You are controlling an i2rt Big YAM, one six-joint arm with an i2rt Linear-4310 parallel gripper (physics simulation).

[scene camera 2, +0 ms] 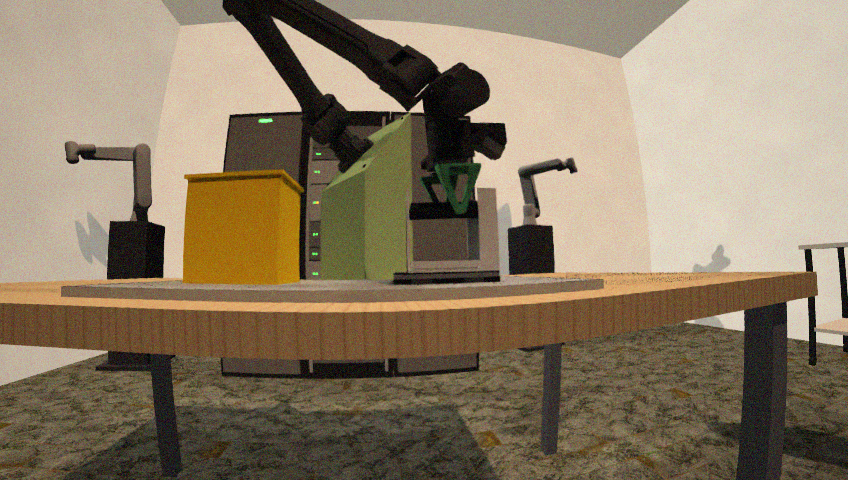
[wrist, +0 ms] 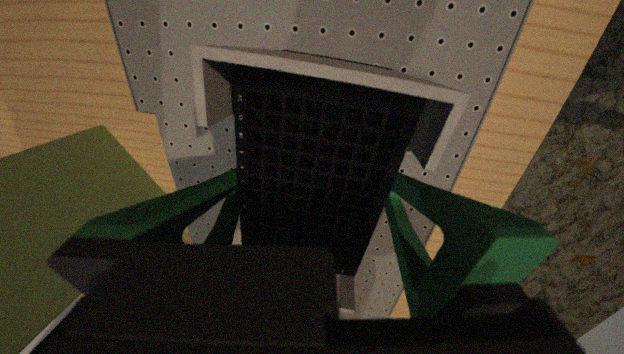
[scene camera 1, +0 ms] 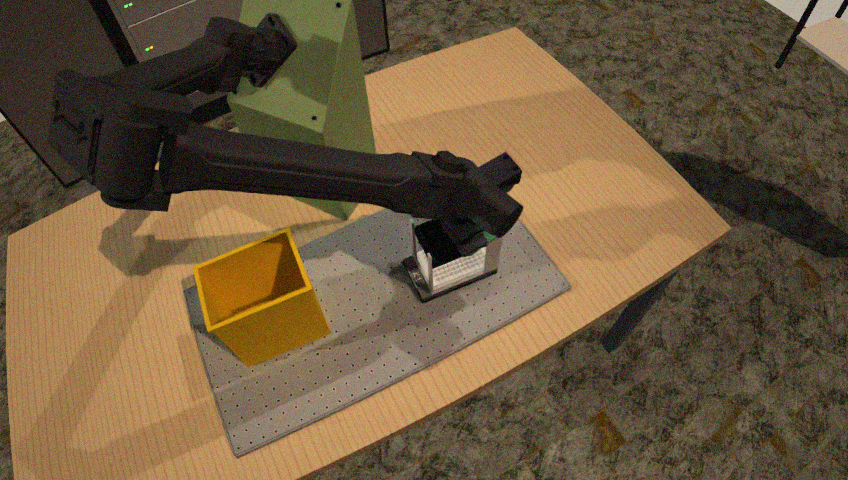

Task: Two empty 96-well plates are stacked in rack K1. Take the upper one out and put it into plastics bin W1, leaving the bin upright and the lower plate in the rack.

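Places are measured from the arm's base along level axes (x up, y left, z back), in metres.
Pixels of known places: gripper, between the fingertips: (scene camera 2: 451, 215) (wrist: 312, 177) (scene camera 1: 458, 234); arm's base, origin of its link: (scene camera 2: 356, 156) (scene camera 1: 267, 50).
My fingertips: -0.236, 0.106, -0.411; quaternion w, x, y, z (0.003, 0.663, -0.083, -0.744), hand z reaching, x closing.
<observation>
Ahead of a thing's pixels: the offset from my fingertips to its middle, as dx, dy, dz. "pt": to the spot under its first point.
The upper plate {+0.008, -0.006, +0.001} (scene camera 1: 439, 245) (scene camera 2: 425, 210) (wrist: 325, 130) is black with a grid of wells. My gripper (scene camera 1: 467, 237) (scene camera 2: 447, 205) (wrist: 312, 177) is shut on its two long sides with green fingers. The plate looks level, raised, with a gap below it. It is still between the upright walls of rack K1 {-0.036, -0.015, +0.005} (scene camera 1: 493, 258) (scene camera 2: 487, 231) (wrist: 320, 67), below the tallest wall's top. A pale gridded surface, likely the lower plate {-0.081, -0.005, +0.003} (scene camera 1: 458, 268), shows low in the rack in scene camera 1. Bin W1 {-0.018, -0.343, +0.116} (scene camera 1: 285, 324) (scene camera 2: 238, 231) is yellow, open-topped and upright, its visible inside empty.
Rack and bin stand apart on a grey perforated board {pt -0.108, -0.222, -0.047} (scene camera 1: 380, 350) (scene camera 2: 333, 291) on the wooden table (scene camera 1: 595, 196) (scene camera 2: 357, 327). A tall green block (scene camera 1: 351, 107) (scene camera 2: 386, 220) (wrist: 75, 200) stands behind, between bin and rack in scene camera 2. Another part of the arm reaches over the block.
</observation>
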